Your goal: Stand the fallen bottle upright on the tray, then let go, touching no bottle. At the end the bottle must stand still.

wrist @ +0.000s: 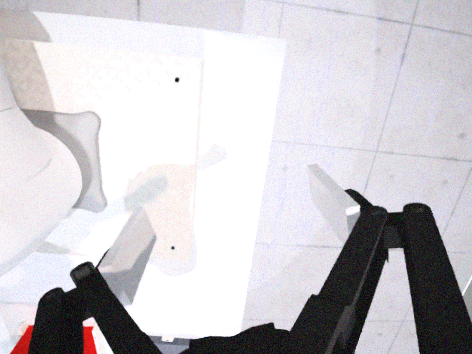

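Where they show: gripper, fingertip midpoint: [228, 203]; arm's base, origin of the base link: [50, 160].
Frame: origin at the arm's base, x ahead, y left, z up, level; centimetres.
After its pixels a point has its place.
My gripper [228, 203] {x -7.6, y 28.8, z 26.0 cm} is open in the wrist view, with its two pale finger pads wide apart and no object between them. The left finger reaches over a bright white table [235, 125] {x -7.0, y 31.6, z -10.7 cm}, and the right finger is seen against the tiled floor. No bottle, fallen or standing, can be made out in this view. A pale beige rectangular panel [125, 85] {x -13.5, y 13.1, z 0.5 cm} with small black dots lies on the table; whether it is the tray I cannot tell. Strong glare washes out the surfaces.
A large, smooth, pale rounded body [37, 185] {x -2.7, y 7.5, z 15.6 cm} covers the left side. Faint grey shadows fall on the panel and table. The table's right edge runs down the middle, with tiled floor [330, 90] beyond. A red object [89, 340] {x 52.2, y -0.8, z -6.4 cm} shows at the lower left, behind the left finger.
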